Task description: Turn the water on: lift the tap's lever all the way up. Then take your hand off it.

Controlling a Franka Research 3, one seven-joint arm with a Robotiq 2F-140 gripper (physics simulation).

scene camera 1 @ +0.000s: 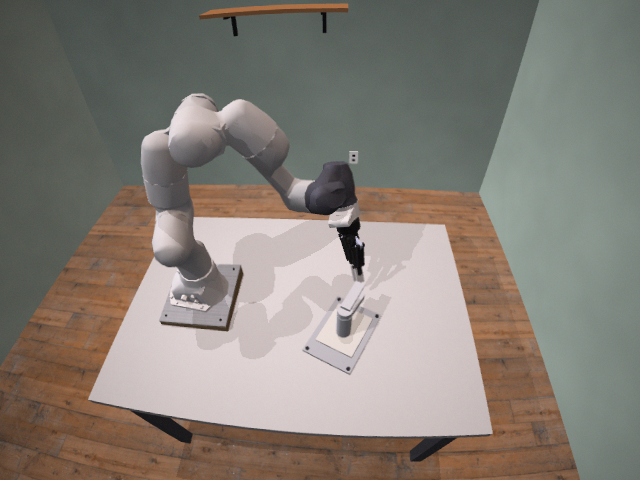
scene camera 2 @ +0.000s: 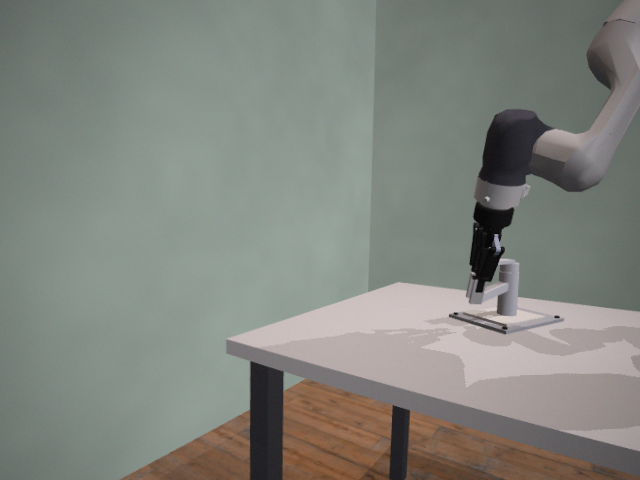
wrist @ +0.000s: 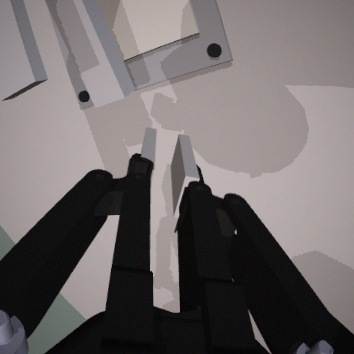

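Note:
The grey tap (scene camera 1: 343, 322) (scene camera 2: 508, 294) stands upright on its base plate. Its flat lever (scene camera 1: 353, 298) (scene camera 2: 506, 261) runs from the top of the post towards my gripper; in the wrist view the lever (wrist: 22, 45) is at the upper left. In scene camera 2 my fingers hide its outer end, and I cannot tell its exact tilt. The spout (scene camera 2: 492, 293) (wrist: 102, 50) lies below the lever. My gripper (scene camera 1: 357, 274) (scene camera 2: 471, 288) (wrist: 163, 147) points down just beyond the lever's outer end. It is shut to a narrow gap, with nothing between its pads, beside the lever in the wrist view.
The base plate (scene camera 1: 330, 360) (scene camera 2: 542, 322) (wrist: 205, 20) has dark bolts at its corners and lies on the white table (scene camera 1: 413, 392) (scene camera 2: 310, 341). The arm's mounting block (scene camera 1: 235, 289) is at the table's left. A wooden shelf (scene camera 1: 279, 9) hangs on the back wall.

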